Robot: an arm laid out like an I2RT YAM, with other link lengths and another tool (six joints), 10 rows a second.
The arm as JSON. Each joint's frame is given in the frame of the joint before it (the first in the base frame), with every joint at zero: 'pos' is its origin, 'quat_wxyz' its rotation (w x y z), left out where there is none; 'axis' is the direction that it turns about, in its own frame. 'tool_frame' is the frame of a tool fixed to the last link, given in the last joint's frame.
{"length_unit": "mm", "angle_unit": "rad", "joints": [
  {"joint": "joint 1", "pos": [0.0, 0.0, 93.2], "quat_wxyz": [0.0, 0.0, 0.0, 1.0], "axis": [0.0, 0.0, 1.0]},
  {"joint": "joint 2", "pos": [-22.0, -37.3, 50.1], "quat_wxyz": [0.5, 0.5, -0.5, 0.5], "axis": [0.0, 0.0, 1.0]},
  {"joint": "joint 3", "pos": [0.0, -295.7, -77.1], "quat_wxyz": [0.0, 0.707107, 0.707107, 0.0], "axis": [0.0, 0.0, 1.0]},
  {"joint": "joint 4", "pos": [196.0, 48.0, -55.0], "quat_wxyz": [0.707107, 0.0, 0.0, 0.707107], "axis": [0.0, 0.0, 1.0]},
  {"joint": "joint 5", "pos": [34.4, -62.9, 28.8], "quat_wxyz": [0.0, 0.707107, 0.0, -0.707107], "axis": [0.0, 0.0, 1.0]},
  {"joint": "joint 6", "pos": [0.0, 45.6, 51.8], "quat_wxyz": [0.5, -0.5, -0.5, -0.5], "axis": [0.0, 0.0, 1.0]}
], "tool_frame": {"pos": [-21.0, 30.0, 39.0], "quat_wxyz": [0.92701, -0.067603, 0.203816, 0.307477]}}
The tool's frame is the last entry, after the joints.
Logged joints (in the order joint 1, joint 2, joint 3, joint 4, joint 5, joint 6), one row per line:
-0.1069, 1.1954, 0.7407, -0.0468, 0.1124, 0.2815
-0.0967, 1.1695, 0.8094, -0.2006, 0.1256, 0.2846
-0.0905, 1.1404, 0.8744, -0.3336, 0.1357, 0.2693
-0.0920, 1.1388, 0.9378, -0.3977, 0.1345, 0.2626
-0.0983, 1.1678, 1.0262, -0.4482, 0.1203, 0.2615
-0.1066, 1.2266, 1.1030, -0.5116, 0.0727, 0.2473
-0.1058, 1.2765, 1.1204, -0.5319, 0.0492, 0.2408
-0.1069, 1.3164, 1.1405, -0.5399, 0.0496, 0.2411
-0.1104, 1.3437, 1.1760, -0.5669, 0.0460, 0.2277
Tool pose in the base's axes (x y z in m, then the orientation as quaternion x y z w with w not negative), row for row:
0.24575, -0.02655, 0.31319, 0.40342, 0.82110, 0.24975, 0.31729
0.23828, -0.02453, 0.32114, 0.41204, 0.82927, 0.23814, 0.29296
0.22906, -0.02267, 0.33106, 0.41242, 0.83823, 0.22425, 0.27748
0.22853, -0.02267, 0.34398, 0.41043, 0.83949, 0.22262, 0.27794
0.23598, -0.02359, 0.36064, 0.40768, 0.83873, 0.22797, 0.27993
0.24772, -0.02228, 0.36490, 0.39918, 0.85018, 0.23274, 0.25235
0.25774, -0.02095, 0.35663, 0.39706, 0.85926, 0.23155, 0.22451
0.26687, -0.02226, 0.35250, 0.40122, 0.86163, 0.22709, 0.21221
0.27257, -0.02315, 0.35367, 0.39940, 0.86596, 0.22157, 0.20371
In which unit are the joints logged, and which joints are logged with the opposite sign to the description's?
The joints are logged in radians. Opposite sign: none.
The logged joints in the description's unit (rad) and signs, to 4 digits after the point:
-0.1069, 1.1954, 0.7407, -0.0468, 0.1124, 0.2815
-0.0967, 1.1695, 0.8094, -0.2006, 0.1256, 0.2846
-0.0905, 1.1404, 0.8744, -0.3336, 0.1357, 0.2693
-0.0920, 1.1388, 0.9378, -0.3977, 0.1345, 0.2626
-0.0983, 1.1678, 1.0262, -0.4482, 0.1203, 0.2615
-0.1066, 1.2266, 1.1030, -0.5116, 0.0727, 0.2473
-0.1058, 1.2765, 1.1204, -0.5319, 0.0492, 0.2408
-0.1069, 1.3164, 1.1405, -0.5399, 0.0496, 0.2411
-0.1104, 1.3437, 1.1760, -0.5669, 0.0460, 0.2277

